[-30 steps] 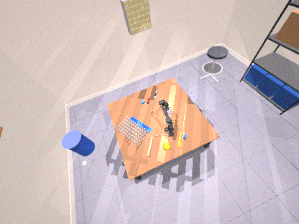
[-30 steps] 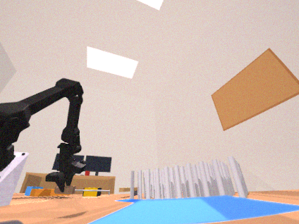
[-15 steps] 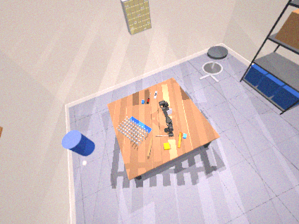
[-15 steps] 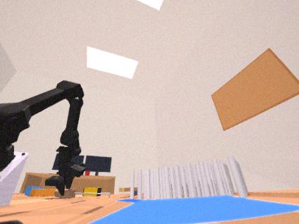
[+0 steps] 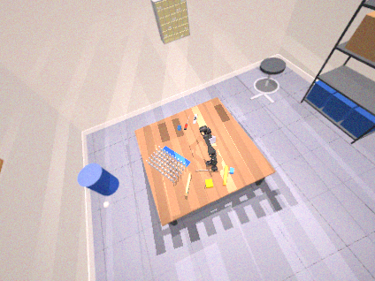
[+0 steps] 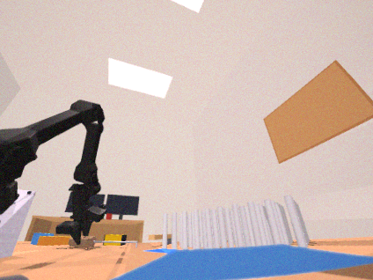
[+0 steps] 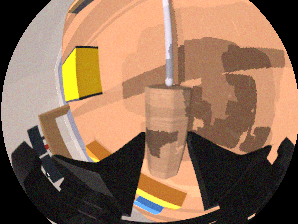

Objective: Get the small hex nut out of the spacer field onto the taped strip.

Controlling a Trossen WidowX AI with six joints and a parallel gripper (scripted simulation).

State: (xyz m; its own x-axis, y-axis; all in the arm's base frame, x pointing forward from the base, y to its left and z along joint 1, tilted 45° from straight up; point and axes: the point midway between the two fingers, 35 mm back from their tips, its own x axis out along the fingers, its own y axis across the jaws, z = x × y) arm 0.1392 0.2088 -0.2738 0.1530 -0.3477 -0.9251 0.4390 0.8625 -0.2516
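Right now the orange bar is 7 cm behind my gripper tip and 11 cm to the left of it. Round my gripper tip: blue taped strip 31 cm ahead, 39 cm to the right, 2 cm below.
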